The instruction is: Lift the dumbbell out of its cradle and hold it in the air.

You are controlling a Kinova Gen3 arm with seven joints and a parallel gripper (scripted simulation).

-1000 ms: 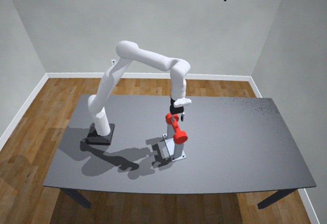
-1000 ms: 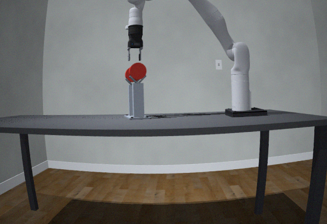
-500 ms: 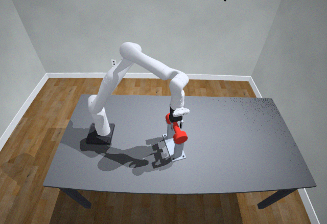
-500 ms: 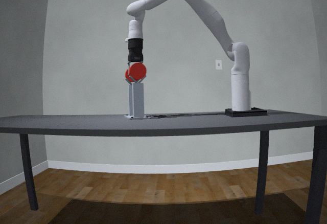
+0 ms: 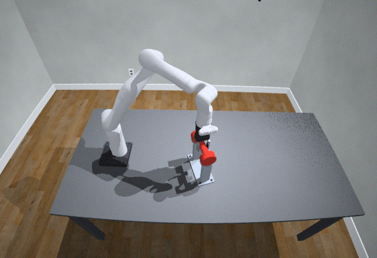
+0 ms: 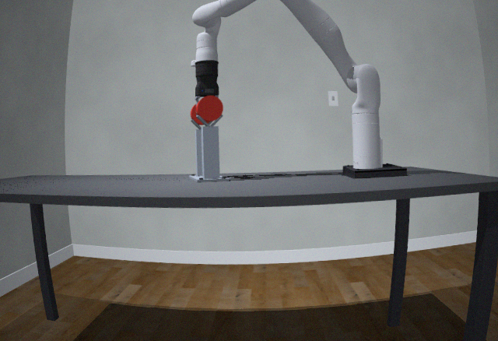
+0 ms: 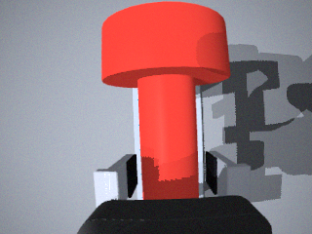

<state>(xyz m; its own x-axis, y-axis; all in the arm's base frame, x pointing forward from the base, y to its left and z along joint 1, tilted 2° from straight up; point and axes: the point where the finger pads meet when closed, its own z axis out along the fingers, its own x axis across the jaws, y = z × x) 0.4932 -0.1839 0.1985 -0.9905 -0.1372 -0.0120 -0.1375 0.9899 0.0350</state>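
My gripper is now right at the red dumbbell. Round my hand: grey cradle (130 mm below).
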